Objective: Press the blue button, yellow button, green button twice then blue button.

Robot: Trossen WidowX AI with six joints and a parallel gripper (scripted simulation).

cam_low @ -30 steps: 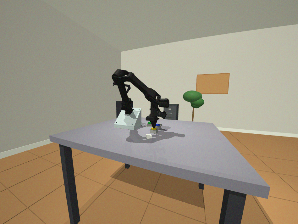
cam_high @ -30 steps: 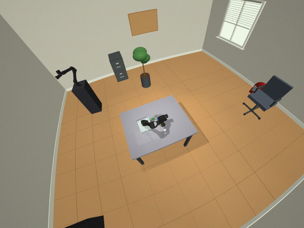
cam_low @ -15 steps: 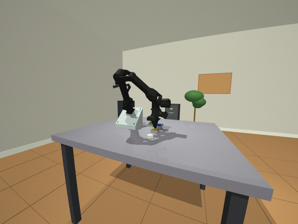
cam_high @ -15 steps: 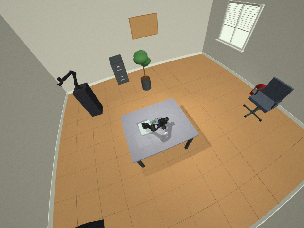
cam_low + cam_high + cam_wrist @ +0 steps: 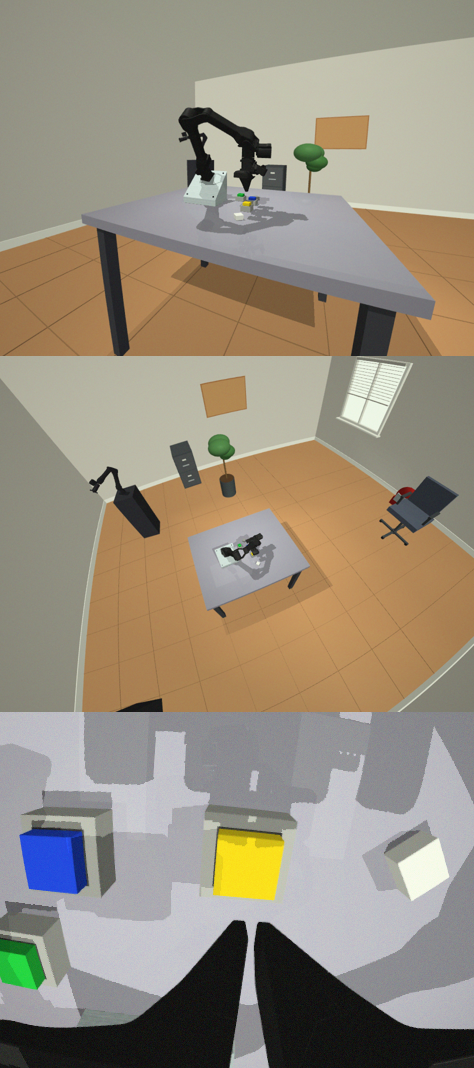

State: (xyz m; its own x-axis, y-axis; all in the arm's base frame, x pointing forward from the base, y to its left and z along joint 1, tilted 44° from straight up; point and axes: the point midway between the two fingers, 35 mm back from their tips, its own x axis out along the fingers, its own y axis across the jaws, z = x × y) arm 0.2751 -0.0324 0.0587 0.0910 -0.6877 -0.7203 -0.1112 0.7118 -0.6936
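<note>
Right now the yellow button is 60 mm below my gripper tip. Round my gripper tip: blue button 100 mm to the left, 60 mm below, 10 mm behind; green button 140 mm to the left, 100 mm behind, 60 mm below.
</note>
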